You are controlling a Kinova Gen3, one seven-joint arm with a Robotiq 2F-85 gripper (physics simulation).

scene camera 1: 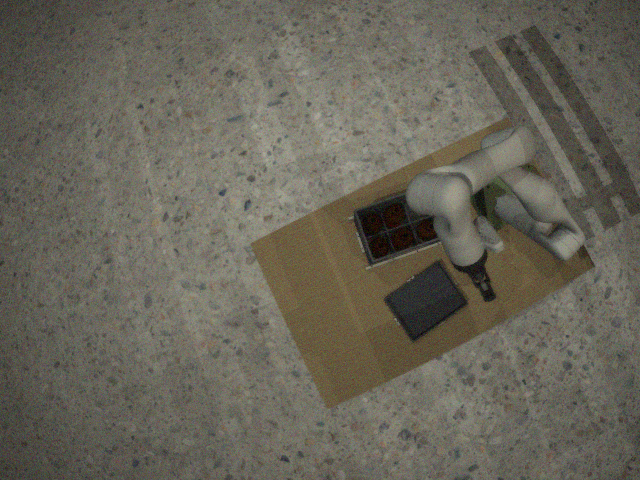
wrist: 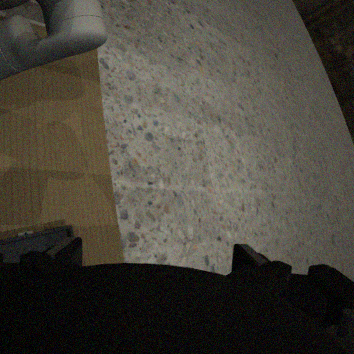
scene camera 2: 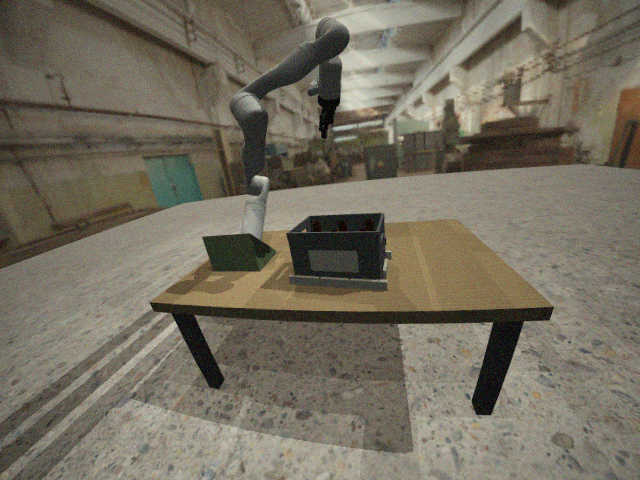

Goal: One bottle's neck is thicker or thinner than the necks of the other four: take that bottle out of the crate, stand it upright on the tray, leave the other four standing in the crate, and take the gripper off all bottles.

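Frame: origin at the arm's base, x ahead, y left, z up, level; centimetres.
Seen in the pictures: gripper, fingertip midpoint: (wrist: pixel 156 258) (scene camera 2: pixel 327 130); arm's base, link origin: (scene camera 1: pixel 503 205) (scene camera 2: pixel 250 244).
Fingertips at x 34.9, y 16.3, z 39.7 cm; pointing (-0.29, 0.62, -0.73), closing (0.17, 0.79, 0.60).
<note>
Offsets run from my fingertips to a thing's top centre. "spot": to the spot under its first point. Level surfaces: height alone.
The dark crate @(dx +5.4, dy -24.0, dz -29.6 cm) (scene camera 1: pixel 378 264) (scene camera 2: pixel 337 240) stands on the table, with dividers inside. Several red-brown bottles stand in its compartments; one bottle @(dx +4.9, dy -28.7, dz -30.8 cm) (scene camera 1: pixel 394 214) and another bottle @(dx +14.8, dy -19.9, dz -30.8 cm) (scene camera 1: pixel 378 245) show in scene camera 1. The arm hides the crate's right end there. Which neck differs cannot be told. The dark flat tray @(spot: dx +5.1, dy +4.5, dz -46.6 cm) (scene camera 1: pixel 426 300) (wrist: pixel 35 244) lies beside the crate with no bottle on it; it does not show in scene camera 2. My gripper (scene camera 1: pixel 489 298) (scene camera 2: pixel 323 135) (wrist: pixel 156 258) is open and empty, high above the table, to the right of the tray in scene camera 1.
A green wedge-shaped block (scene camera 1: pixel 497 193) (scene camera 2: pixel 235 253) stands on the table @(dz -47.1 cm) (scene camera 1: pixel 320 310) (scene camera 2: pixel 454 279) near the arm's base. A light strip @(spot: dx +5.9, dy -34.5, dz -45.2 cm) (scene camera 2: pixel 338 282) runs along the crate's foot. The table's edge lies below the gripper in scene camera 1.
</note>
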